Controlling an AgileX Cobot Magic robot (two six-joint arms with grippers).
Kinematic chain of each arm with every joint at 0, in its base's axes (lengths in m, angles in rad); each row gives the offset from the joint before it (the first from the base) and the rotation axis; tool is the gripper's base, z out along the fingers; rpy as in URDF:
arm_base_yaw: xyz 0 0 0.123 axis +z
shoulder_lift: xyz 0 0 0 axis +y
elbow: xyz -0.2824 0 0.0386 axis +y
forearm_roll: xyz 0.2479 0 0.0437 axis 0.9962 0 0.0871
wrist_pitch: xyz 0 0 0 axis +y
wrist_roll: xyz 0.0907 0 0.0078 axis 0.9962 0 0.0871
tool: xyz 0 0 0 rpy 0 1.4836 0
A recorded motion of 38 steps. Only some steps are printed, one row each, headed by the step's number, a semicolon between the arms.
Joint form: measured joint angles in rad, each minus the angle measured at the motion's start. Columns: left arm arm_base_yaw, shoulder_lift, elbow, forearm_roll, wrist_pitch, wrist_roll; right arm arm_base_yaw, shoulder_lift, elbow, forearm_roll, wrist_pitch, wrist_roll.
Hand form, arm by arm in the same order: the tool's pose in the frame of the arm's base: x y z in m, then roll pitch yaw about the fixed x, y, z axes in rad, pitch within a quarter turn. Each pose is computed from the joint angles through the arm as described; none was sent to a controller.
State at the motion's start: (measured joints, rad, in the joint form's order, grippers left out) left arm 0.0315 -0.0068 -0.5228 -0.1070 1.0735 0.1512; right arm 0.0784 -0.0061 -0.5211 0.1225 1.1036 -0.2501
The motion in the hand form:
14: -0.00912 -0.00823 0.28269 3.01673 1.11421 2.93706; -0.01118 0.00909 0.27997 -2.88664 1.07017 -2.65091
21: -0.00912 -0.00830 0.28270 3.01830 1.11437 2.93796; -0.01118 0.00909 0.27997 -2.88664 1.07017 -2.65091
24: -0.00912 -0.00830 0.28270 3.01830 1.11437 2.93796; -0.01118 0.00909 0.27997 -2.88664 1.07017 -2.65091
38: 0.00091 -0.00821 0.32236 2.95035 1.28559 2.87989; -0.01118 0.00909 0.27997 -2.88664 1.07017 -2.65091
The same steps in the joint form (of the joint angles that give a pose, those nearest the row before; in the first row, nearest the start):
14: 0.0000 0.0000 0.0000 0.0077 0.0000 0.0000; 0.0000 0.0000 0.0000 0.0000 0.0000 0.0000
21: 0.0000 0.0000 0.0000 0.0068 0.0000 0.0000; 0.0000 0.0000 0.0000 0.0000 0.0000 0.0000
24: 0.0000 0.0000 0.0000 0.0068 0.0000 0.0000; 0.0000 0.0000 0.0000 0.0000 0.0000 0.0000
38: 0.0000 0.0890 -0.0891 -0.0085 -0.1724 0.0024; 0.0000 0.0000 0.0000 0.0000 0.0000 0.0000

